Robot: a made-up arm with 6 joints. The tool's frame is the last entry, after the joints. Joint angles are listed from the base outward.
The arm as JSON. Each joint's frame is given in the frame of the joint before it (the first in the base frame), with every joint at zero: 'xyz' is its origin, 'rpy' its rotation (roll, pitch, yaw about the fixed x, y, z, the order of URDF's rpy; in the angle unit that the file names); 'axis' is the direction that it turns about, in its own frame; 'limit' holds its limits. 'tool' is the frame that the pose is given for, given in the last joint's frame.
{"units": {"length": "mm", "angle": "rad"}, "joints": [
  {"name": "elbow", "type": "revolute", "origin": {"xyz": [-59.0, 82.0, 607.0], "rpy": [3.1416, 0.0, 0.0]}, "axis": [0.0, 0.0, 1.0], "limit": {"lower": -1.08, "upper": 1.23}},
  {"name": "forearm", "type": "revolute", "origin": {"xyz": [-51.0, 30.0, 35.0], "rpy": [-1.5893, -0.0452, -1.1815]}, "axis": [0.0, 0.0, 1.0], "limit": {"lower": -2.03, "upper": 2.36}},
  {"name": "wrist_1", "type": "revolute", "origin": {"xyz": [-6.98, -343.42, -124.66], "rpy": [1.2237, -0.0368, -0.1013]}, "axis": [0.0, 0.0, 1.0], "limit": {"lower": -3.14, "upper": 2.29}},
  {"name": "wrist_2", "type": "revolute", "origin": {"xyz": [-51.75, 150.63, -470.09], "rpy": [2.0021, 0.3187, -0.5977]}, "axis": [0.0, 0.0, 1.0], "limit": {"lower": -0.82, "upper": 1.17}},
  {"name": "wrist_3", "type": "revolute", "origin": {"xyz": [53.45, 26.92, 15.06], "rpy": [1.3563, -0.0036, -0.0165]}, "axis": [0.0, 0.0, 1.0], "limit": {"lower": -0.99, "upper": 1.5}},
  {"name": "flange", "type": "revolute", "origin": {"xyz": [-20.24, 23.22, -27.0], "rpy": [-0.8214, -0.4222, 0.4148]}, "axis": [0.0, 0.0, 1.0], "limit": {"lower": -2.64, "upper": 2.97}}
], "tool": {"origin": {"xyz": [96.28, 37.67, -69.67], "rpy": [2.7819, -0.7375, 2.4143]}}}
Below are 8 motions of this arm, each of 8 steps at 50 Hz.
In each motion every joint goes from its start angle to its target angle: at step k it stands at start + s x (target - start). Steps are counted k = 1, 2, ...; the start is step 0. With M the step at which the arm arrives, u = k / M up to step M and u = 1 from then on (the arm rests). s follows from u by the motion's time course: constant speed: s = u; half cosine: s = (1 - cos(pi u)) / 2; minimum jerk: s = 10 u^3 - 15 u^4 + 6 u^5.
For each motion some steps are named. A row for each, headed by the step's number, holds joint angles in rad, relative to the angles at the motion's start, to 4 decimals.
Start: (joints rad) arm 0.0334 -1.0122 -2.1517 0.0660 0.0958 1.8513
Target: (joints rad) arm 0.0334 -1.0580 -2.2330 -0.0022 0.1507 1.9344
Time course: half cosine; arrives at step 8
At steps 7, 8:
7: 0.0000 -0.0441 -0.0782 -0.0656 0.0528 0.0799
8: 0.0000 -0.0458 -0.0813 -0.0682 0.0549 0.0831

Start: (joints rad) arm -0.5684 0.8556 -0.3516 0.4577 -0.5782 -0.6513
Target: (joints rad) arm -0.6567 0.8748 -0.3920 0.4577 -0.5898 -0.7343
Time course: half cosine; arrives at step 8
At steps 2, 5, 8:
2: -0.0129 0.0028 -0.0059 0.0000 -0.0017 -0.0122
5: -0.0610 0.0133 -0.0279 0.0000 -0.0080 -0.0574
8: -0.0883 0.0192 -0.0404 0.0000 -0.0116 -0.0830

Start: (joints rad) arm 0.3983 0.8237 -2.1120 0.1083 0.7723 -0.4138
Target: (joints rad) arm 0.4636 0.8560 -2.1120 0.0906 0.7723 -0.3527
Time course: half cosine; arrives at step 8
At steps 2, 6, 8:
2: 0.0096 0.0047 0.0000 -0.0026 0.0000 0.0089
6: 0.0557 0.0276 0.0000 -0.0151 0.0000 0.0522
8: 0.0653 0.0323 0.0000 -0.0177 0.0000 0.0611

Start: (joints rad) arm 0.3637 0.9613 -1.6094 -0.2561 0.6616 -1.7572
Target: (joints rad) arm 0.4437 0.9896 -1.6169 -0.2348 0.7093 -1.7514
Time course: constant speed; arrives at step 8
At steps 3, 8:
3: 0.0300 0.0106 -0.0028 0.0080 0.0179 0.0022
8: 0.0800 0.0283 -0.0075 0.0213 0.0477 0.0058

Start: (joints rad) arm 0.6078 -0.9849 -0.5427 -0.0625 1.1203 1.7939
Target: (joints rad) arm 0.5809 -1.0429 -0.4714 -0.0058 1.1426 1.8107
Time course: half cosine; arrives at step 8
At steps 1, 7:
1: -0.0010 -0.0022 0.0027 0.0022 0.0008 0.0006
7: -0.0259 -0.0558 0.0686 0.0545 0.0215 0.0162

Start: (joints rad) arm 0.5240 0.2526 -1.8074 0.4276 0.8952 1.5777
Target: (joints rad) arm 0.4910 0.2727 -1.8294 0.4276 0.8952 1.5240
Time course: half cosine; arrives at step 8
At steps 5, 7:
5: -0.0228 0.0139 -0.0152 0.0000 0.0000 -0.0371
7: -0.0317 0.0193 -0.0212 0.0000 0.0000 -0.0517

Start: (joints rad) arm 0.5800 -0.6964 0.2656 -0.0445 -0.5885 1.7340
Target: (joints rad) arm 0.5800 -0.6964 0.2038 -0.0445 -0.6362 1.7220
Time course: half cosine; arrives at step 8
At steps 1, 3, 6, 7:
1: 0.0000 0.0000 -0.0024 0.0000 -0.0018 -0.0005
3: 0.0000 0.0000 -0.0191 0.0000 -0.0147 -0.0037
6: 0.0000 0.0000 -0.0527 0.0000 -0.0407 -0.0102
7: 0.0000 0.0000 -0.0594 0.0000 -0.0459 -0.0115

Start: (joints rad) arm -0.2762 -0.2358 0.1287 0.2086 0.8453 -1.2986
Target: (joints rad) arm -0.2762 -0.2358 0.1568 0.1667 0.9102 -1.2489
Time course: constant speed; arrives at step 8
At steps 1, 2, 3, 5, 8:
1: 0.0000 0.0000 0.0035 -0.0052 0.0081 0.0062
2: 0.0000 0.0000 0.0070 -0.0105 0.0162 0.0124
3: 0.0000 0.0000 0.0105 -0.0157 0.0243 0.0186
5: 0.0000 0.0000 0.0176 -0.0262 0.0406 0.0311
8: 0.0000 0.0000 0.0281 -0.0419 0.0649 0.0497

